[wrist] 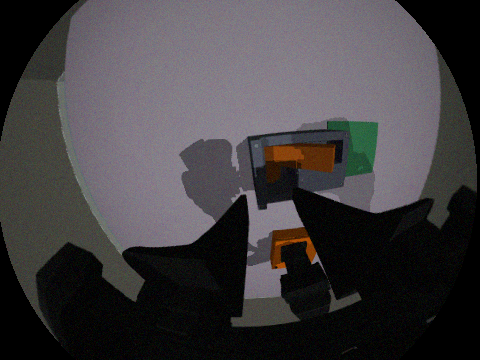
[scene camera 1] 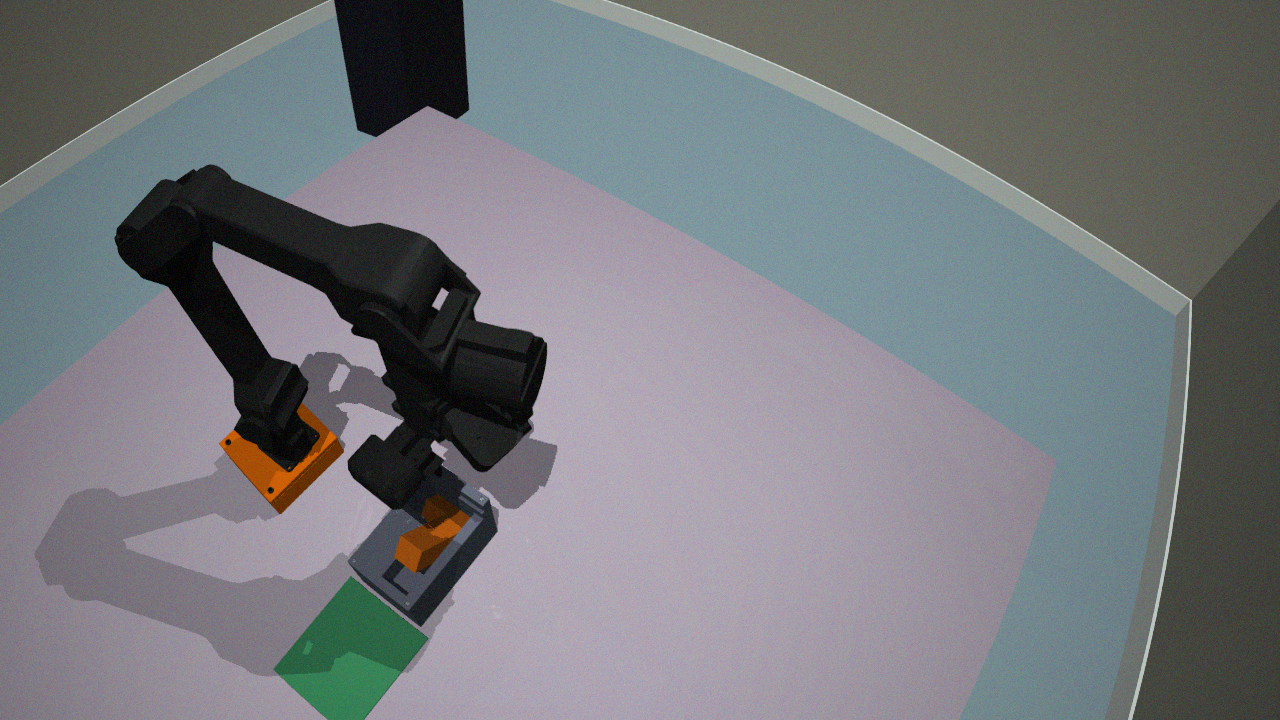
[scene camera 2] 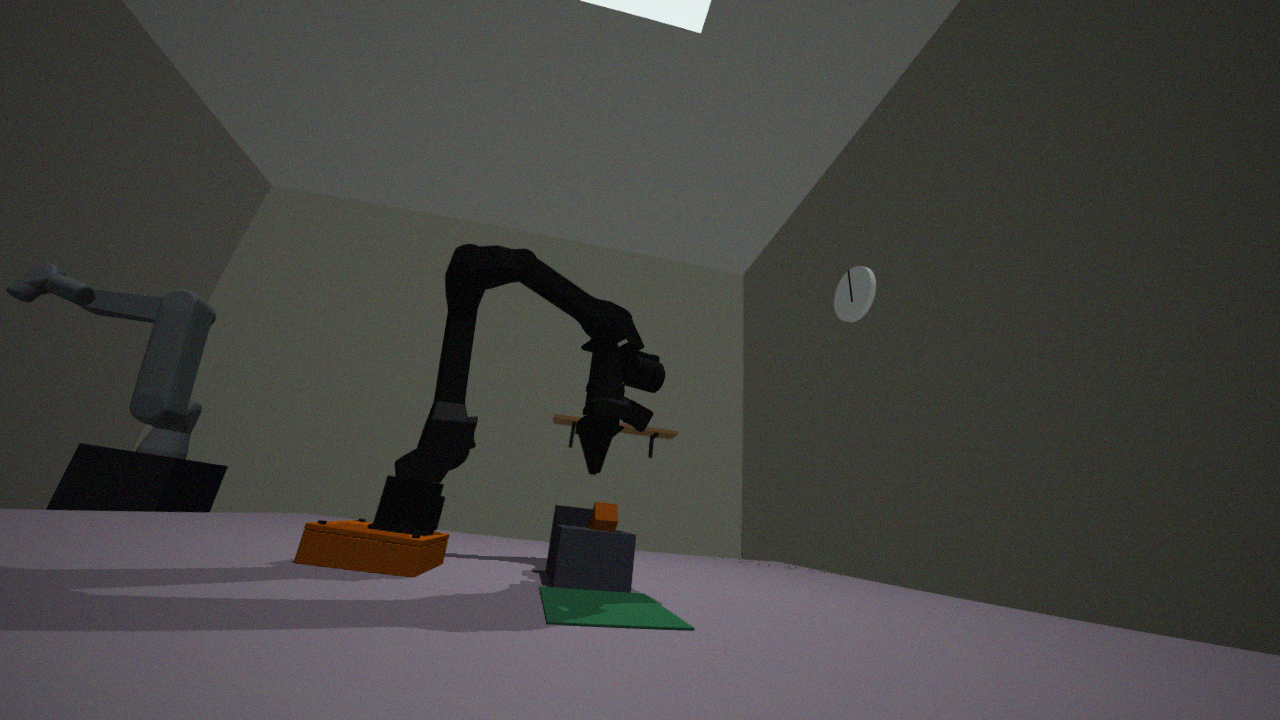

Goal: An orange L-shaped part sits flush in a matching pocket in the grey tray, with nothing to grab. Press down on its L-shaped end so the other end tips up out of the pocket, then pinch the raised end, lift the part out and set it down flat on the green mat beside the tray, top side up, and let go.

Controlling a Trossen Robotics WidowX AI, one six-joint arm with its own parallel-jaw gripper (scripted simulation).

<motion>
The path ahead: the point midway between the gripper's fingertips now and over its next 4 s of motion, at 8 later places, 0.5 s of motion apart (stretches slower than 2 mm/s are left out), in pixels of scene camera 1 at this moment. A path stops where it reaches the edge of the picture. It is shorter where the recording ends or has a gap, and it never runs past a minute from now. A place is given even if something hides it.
My gripper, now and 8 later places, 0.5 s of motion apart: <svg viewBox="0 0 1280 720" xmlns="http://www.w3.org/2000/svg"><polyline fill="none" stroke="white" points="449,459 425,499 412,526 417,537 422,546 424,550 420,546 415,538 410,529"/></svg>
</motion>
